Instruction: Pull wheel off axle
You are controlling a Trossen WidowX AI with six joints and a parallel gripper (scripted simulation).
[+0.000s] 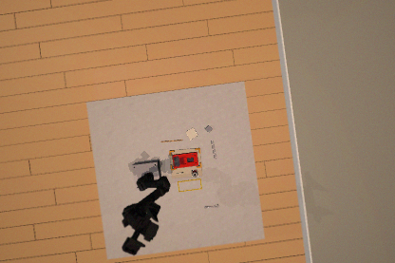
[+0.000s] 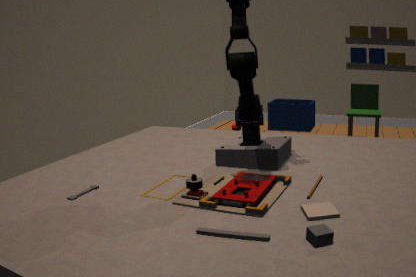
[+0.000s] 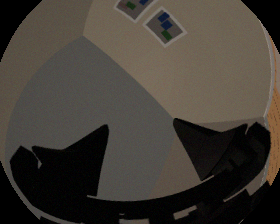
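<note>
Now: the dark wheel 68 cm below my gripper tip, 14 cm ahead of it and 6 cm to the right of it. Round my gripper tip: pencil-like stick 72 cm below, 23 cm to the left, 2 cm ahead; beige tile 72 cm below, 26 cm to the left, 19 cm ahead; grey cube 71 cm below, 33 cm ahead, 26 cm to the left.
</note>
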